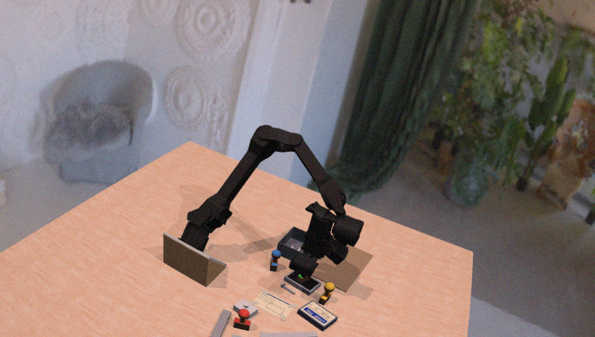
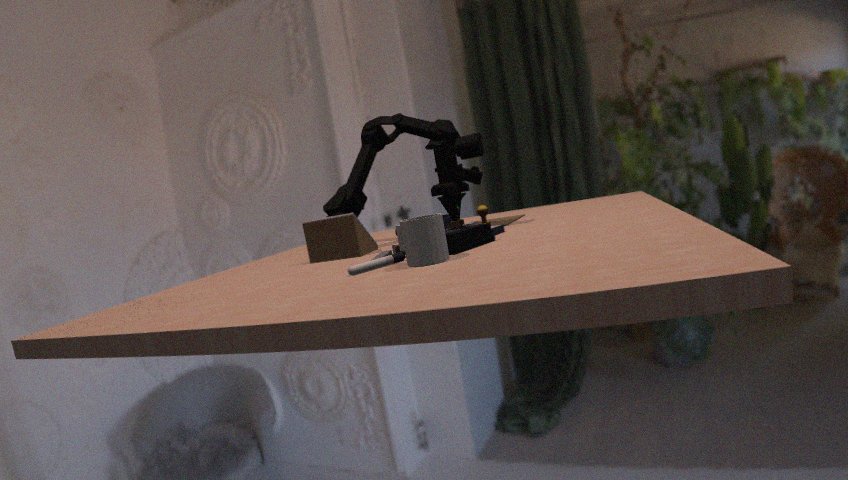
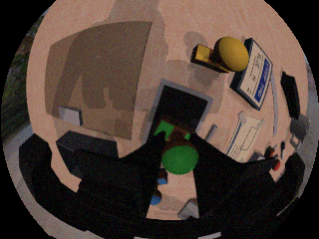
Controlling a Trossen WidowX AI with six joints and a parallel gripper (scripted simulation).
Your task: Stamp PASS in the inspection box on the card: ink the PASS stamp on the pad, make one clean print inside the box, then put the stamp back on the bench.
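Now: gripper tip right at the green-knobbed stamp. From my gripper tip the other things lie so: blue-knobbed stamp 10 cm behind, 2 cm to the left, 2 cm below; dark flat pad 3 cm below; yellow-knobbed stamp 8 cm ahead, 3 cm to the right, 2 cm below.
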